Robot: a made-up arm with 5 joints.
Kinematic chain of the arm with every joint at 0, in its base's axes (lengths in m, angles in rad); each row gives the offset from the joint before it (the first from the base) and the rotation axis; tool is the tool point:
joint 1: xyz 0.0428 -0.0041 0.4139 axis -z
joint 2: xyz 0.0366 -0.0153 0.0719 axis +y
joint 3: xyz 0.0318 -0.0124 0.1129 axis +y
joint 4: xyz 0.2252 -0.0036 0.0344 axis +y
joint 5: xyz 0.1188 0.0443 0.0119 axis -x
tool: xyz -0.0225 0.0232 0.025
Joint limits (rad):
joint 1: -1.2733..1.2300
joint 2: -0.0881..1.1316
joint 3: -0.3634..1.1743
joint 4: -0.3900..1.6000
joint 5: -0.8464..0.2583
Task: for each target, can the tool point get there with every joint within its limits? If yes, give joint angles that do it. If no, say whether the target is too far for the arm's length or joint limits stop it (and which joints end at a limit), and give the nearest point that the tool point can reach.
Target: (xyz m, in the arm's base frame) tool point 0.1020 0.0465 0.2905
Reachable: yes | joints -0.2484 0.5117 1.0389 1.4260 -0.0659
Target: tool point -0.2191 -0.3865 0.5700
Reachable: no: joint limits stop it (at a limit: joint 1, joint 2, joint 4, joint 5) | nearest point 0.1625 -0.3129 0.5616 | short by 0.389 m
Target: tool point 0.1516 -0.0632 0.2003
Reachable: yes | joints 0.6321 0.8805 0.9547 0.1378 -0.6405
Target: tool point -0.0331 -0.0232 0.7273
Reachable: no: joint limits stop it (at a limit: joint 1, joint 2, joint 3, joint 4, joint 5) | nearest point 0.1441 -0.2610 0.8326 | short by 0.315 m
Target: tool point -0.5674 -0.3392 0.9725
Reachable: no: too far | nearest point 0.1441 -0.2610 0.8326 | short by 0.729 m
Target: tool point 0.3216 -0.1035 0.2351
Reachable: yes | joints 0.4763 1.0037 0.0805 0.7348 0.1413
